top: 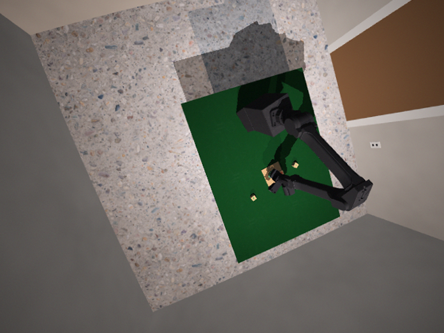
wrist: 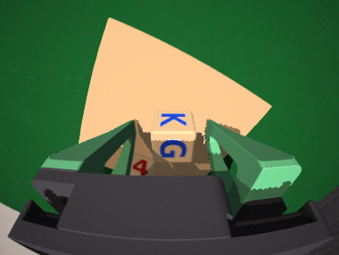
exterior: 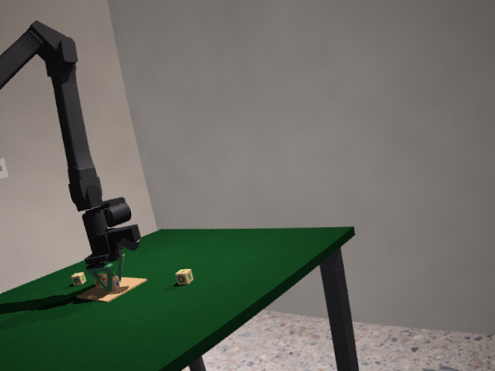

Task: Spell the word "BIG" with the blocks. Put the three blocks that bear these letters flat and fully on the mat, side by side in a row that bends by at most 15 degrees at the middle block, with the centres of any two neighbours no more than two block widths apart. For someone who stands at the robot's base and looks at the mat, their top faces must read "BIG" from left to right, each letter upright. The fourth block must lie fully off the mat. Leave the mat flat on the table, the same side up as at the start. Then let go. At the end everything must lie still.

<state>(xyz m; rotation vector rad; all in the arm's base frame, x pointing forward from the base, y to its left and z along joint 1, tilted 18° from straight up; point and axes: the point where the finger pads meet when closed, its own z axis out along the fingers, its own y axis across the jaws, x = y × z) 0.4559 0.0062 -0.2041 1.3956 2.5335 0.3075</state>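
Right now the tan mat is 20 mm to the left of my hand and 20 mm below it. Also, from my hand: I block 190 mm to the left, 10 mm behind; then B block 60 mm to the left.
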